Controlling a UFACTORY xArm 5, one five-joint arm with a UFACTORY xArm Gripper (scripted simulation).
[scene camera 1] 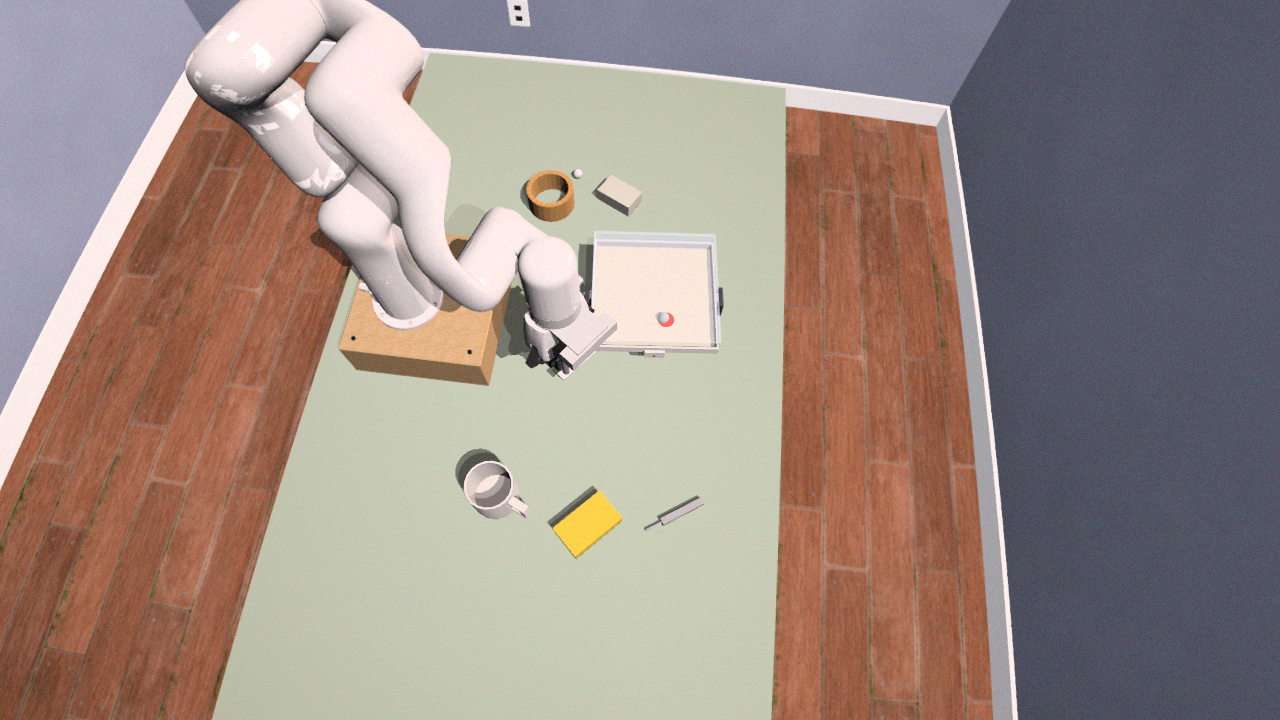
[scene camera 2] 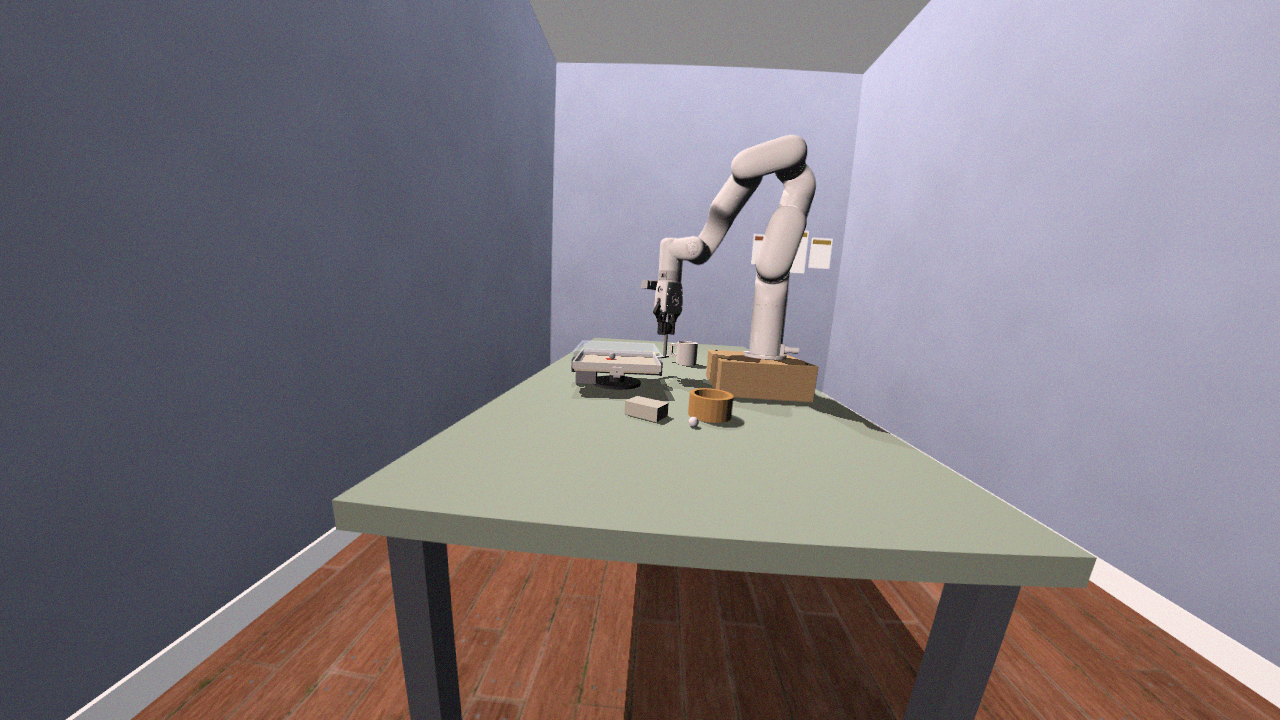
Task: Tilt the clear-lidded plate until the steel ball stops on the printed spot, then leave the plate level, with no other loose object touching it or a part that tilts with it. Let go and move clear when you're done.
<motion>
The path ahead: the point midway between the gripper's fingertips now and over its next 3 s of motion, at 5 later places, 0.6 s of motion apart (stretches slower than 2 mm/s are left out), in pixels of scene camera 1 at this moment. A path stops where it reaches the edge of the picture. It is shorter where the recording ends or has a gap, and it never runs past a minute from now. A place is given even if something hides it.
The gripper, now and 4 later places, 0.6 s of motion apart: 564,354; 563,354; 562,351; 561,345; 560,339
</motion>
